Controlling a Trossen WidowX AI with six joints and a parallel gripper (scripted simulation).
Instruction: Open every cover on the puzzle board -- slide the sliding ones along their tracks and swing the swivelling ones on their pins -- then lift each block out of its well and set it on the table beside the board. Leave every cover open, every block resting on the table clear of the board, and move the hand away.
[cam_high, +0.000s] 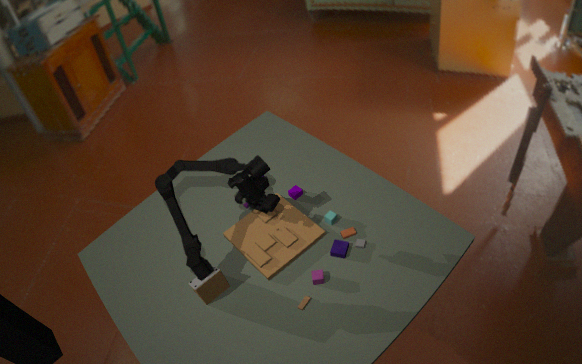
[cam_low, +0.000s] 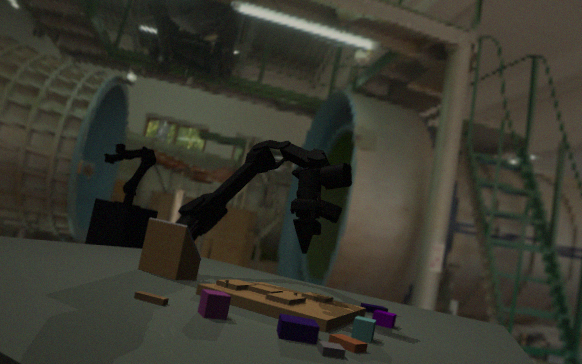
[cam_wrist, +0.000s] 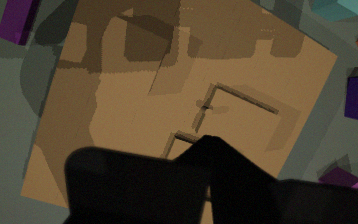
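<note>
Right now my gripper tip is 200 mm short of the violet block, 110 mm above it and 60 mm to the right of it. From my gripper tip the other things lie so: teal block 190 mm ahead, 140 mm to the right, 110 mm below; then magenta block 290 mm to the right, 110 mm below, 40 mm behind; then orange block 240 mm to the right, 180 mm ahead, 120 mm below.
</note>
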